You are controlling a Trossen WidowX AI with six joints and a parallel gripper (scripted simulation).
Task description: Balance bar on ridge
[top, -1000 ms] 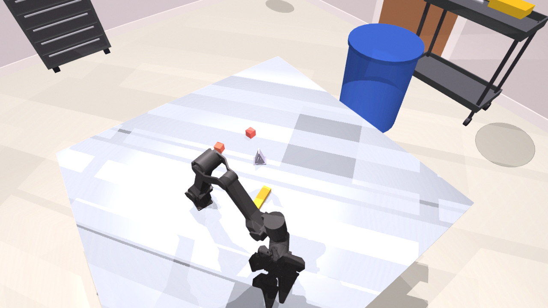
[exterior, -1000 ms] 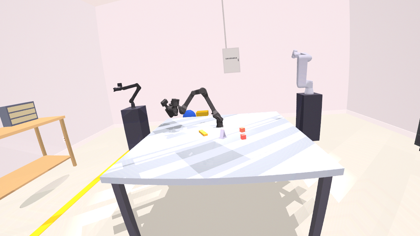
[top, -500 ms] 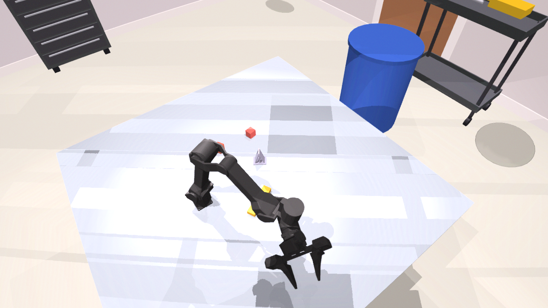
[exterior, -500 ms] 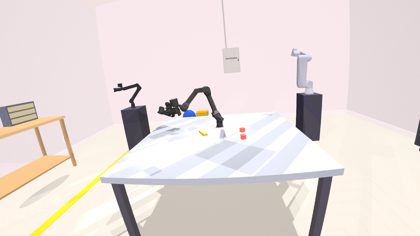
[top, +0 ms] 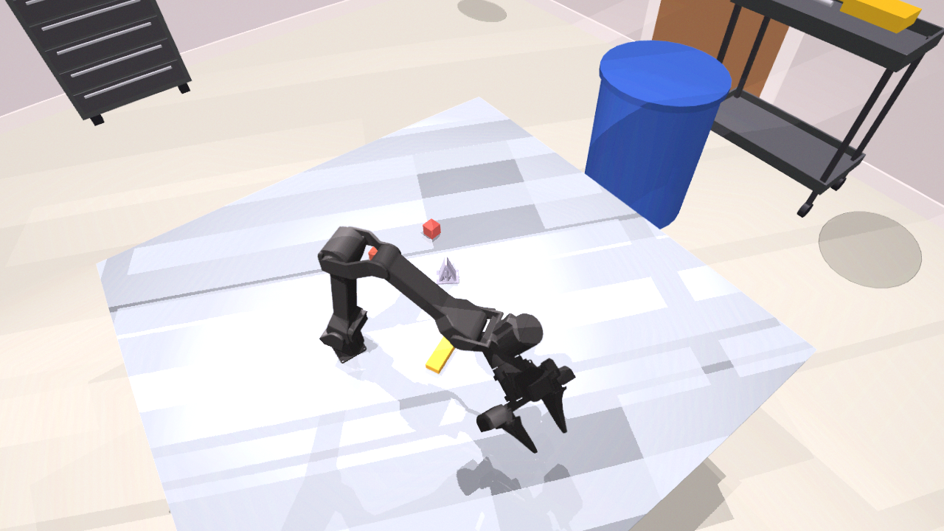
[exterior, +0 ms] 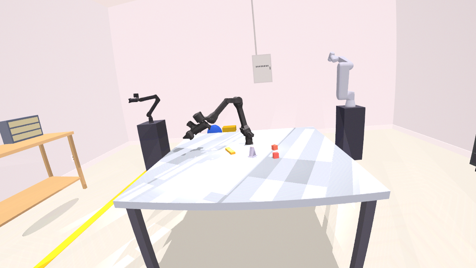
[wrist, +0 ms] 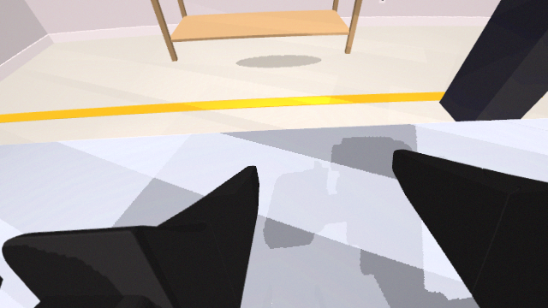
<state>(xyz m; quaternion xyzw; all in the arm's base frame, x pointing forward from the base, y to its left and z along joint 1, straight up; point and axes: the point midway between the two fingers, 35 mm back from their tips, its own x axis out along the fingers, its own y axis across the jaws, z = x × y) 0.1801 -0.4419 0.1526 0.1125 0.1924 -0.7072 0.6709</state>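
Now: the yellow bar 340 mm to the left of my gripper tip and 130 mm below it. Round my gripper tip: red cube (10 mm ahead, 660 mm to the left, 120 mm below).
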